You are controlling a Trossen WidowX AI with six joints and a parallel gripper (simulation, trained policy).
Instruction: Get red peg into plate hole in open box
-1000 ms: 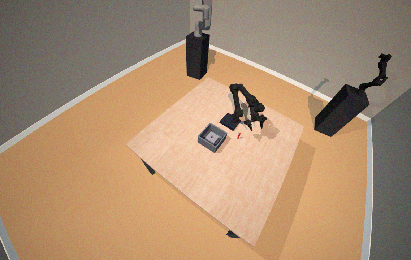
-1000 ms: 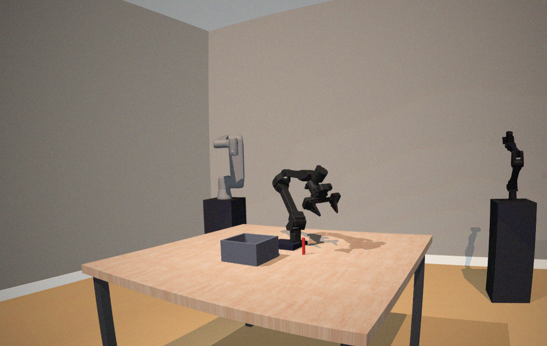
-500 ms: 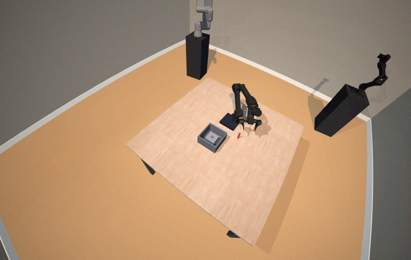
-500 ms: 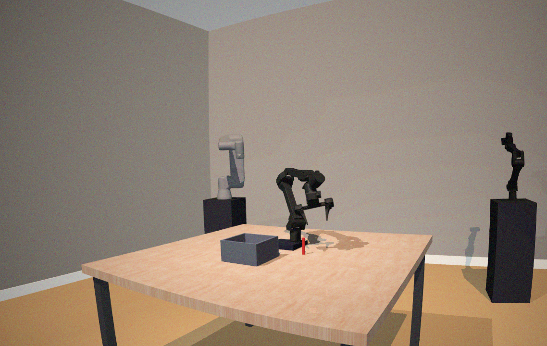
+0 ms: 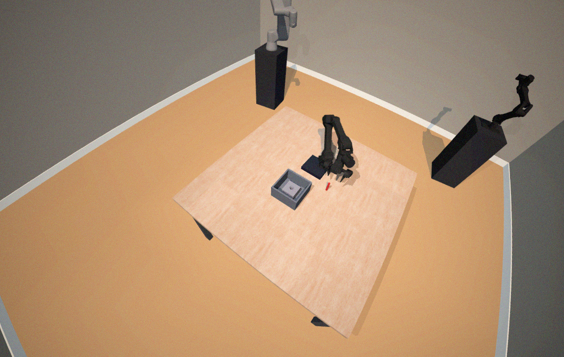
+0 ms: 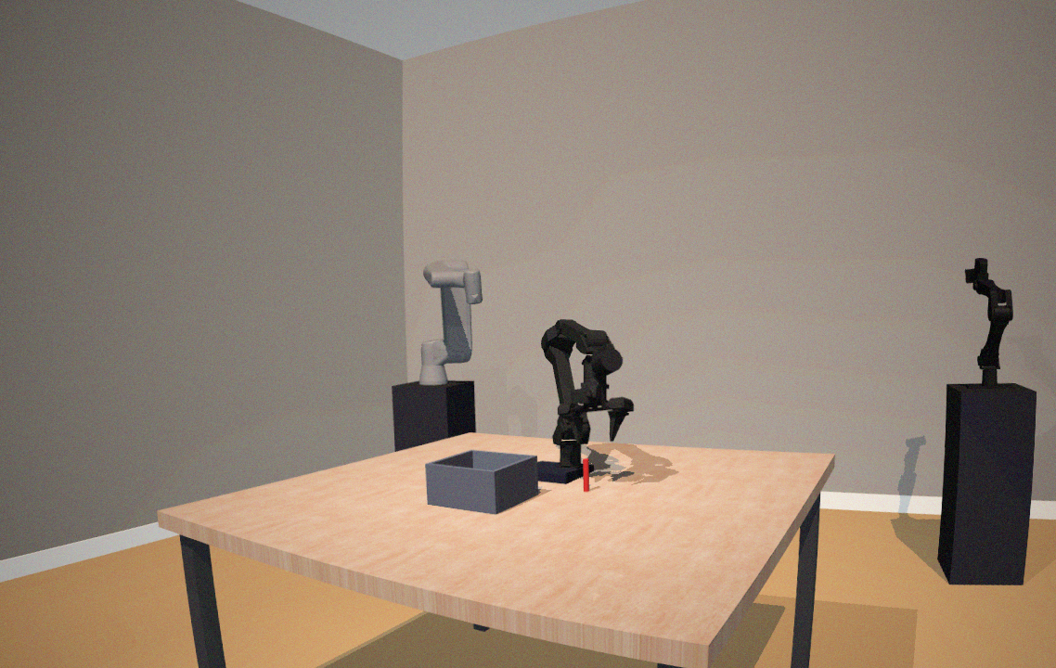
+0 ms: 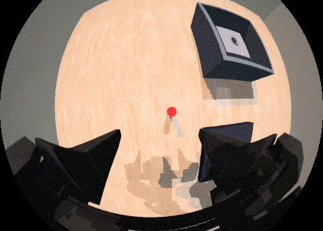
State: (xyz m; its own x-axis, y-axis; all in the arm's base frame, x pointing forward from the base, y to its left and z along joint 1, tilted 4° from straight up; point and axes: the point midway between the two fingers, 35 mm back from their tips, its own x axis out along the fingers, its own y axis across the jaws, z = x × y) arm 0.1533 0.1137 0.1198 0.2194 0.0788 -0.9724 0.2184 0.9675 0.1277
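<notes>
Right now my gripper tip is 8 cm above the red peg, 2 cm to the left of it and 2 cm short of it. The rest, counted from my gripper tip: grey box 23 cm to the right, 16 cm ahead, 9 cm below; then light plate 23 cm to the right, 16 cm ahead, 7 cm below.
</notes>
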